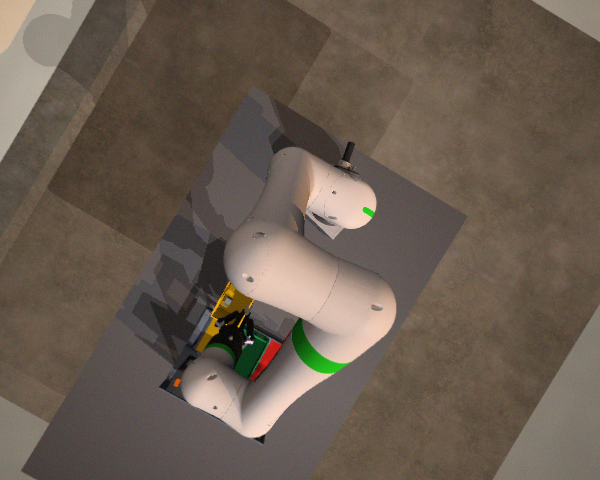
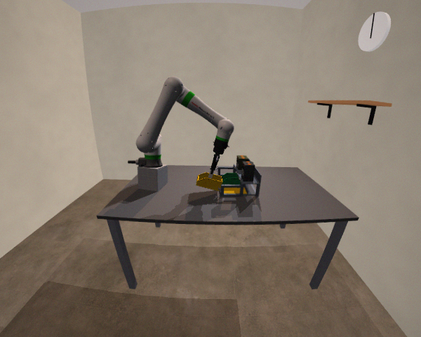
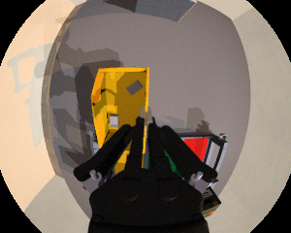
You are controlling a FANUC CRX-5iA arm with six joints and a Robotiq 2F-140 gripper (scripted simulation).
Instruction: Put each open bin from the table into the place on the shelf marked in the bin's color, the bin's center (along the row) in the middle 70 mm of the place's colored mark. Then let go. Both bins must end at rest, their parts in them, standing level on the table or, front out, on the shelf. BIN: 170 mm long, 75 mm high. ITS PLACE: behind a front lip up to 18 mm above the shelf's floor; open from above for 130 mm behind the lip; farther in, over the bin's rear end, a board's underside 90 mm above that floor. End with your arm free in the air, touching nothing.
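The yellow bin is 20 mm behind my hand, 50 mm to the right of it and 40 mm below it. The rest, counted from my hand: green bin 170 mm ahead, 40 mm to the left, 80 mm below; yellow-marked place 150 mm ahead, 70 mm to the right, 120 mm below; red mark 190 mm ahead, 150 mm to the left, 120 mm below.
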